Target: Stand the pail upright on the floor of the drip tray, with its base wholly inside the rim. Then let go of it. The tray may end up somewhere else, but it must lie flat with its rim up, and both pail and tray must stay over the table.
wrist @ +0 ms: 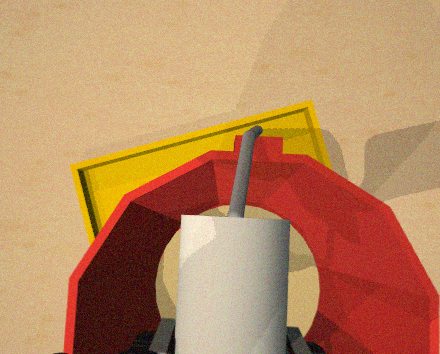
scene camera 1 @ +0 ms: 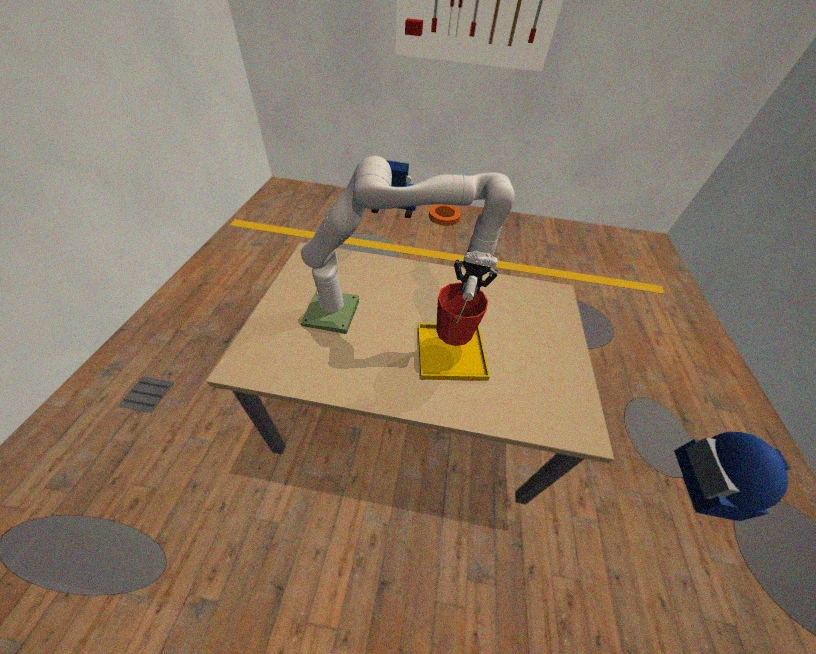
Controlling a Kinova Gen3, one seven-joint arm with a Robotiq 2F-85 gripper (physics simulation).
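Where they show: gripper, between the fingertips: [wrist: 227,350]; arm's base, origin of its link: [scene camera 1: 332,304].
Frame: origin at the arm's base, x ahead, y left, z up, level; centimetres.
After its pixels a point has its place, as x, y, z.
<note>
The red pail [scene camera 1: 459,329] @[48.0, -26.6, 18.0] [wrist: 360,245] @[41.7, -21.0, 19.9] hangs roughly upright, mouth up, over the back part of the yellow drip tray [scene camera 1: 454,376] @[48.9, -33.1, -0.7] [wrist: 125,172] @[57.2, -31.0, -2.7]. Its shadow falls on the tray floor, and its base looks a little above the tray; the exact gap is hard to tell. The tray lies flat on the table, rim up. My gripper [scene camera 1: 472,277] @[49.8, -19.9, 28.8] [wrist: 231,337] @[49.8, -19.9, 28.8] is shut on the pail's white handle grip [scene camera 1: 469,288] @[48.9, -22.4, 32.7] [wrist: 232,280] @[49.1, -22.8, 32.7], above the pail's mouth. A grey handle wire [wrist: 242,175] @[47.9, -25.7, 29.9] runs from the grip to the pail's rim. In the wrist view the pail hides much of the tray.
The wooden table [scene camera 1: 531,381] @[78.5, -32.4, -3.1] carries the arm's green base plate [scene camera 1: 330,321] @[0.4, -9.2, -0.6] at the left. The table's front edge lies a short way in front of the tray. An orange ring [scene camera 1: 444,220] lies on the floor behind the table.
</note>
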